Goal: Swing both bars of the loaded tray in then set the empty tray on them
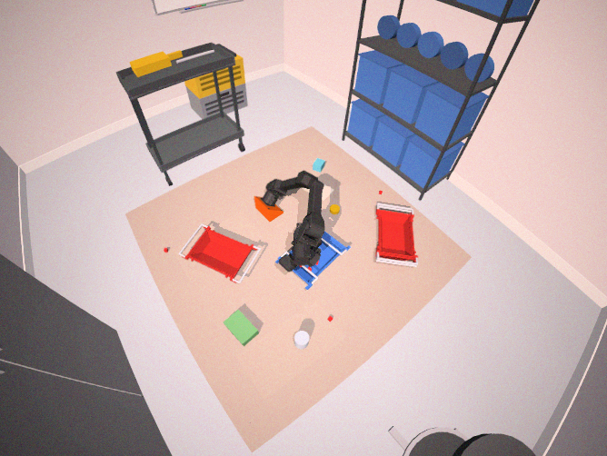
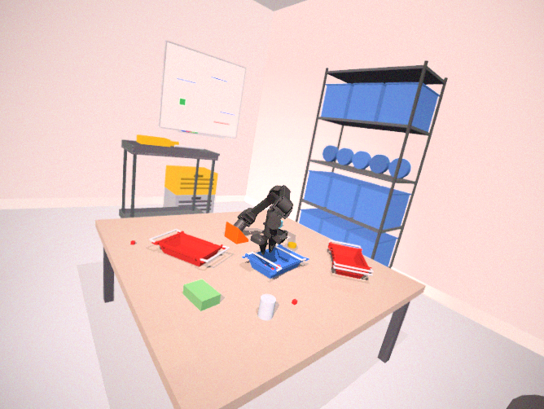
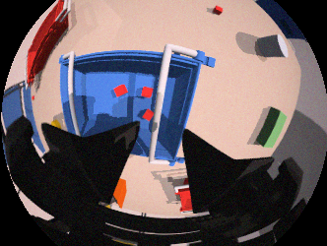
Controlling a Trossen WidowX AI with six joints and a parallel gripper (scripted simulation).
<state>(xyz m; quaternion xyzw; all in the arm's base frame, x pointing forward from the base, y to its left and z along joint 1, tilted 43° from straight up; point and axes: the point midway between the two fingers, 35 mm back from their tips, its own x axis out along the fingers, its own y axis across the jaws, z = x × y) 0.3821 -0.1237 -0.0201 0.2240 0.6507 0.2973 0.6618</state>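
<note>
My gripper tip is now 28 cm past the red tray, 23 cm to the left of it and 5 cm above it. The rest, counted from my gripper tip: cream pad 33 cm behind, 40 cm to the left, 9 cm below; yellow puck 16 cm behind, 37 cm to the left, 9 cm below; green block 5 cm ahead, 35 cm to the right, 8 cm below.
</note>
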